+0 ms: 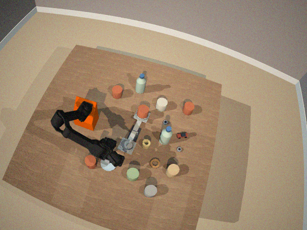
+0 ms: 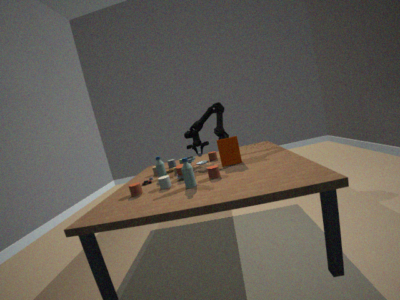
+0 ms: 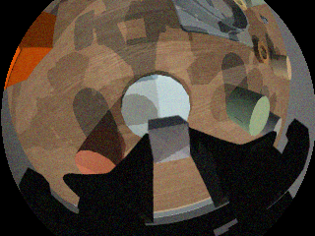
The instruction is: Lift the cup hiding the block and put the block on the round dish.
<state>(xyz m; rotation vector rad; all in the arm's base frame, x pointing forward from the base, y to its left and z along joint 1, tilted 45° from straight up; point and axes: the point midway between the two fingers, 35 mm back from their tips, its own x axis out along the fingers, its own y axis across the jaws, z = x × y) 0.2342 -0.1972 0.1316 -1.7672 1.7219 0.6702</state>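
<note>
My gripper tip is now 7 cm above the round pale blue dish. Round my gripper tip: cup 10 cm behind, 6 cm to the right, 4 cm below; then balance 25 cm to the left, 8 cm ahead, 5 cm below; then balance beam 25 cm to the left, 8 cm ahead, 3 cm below.
</note>
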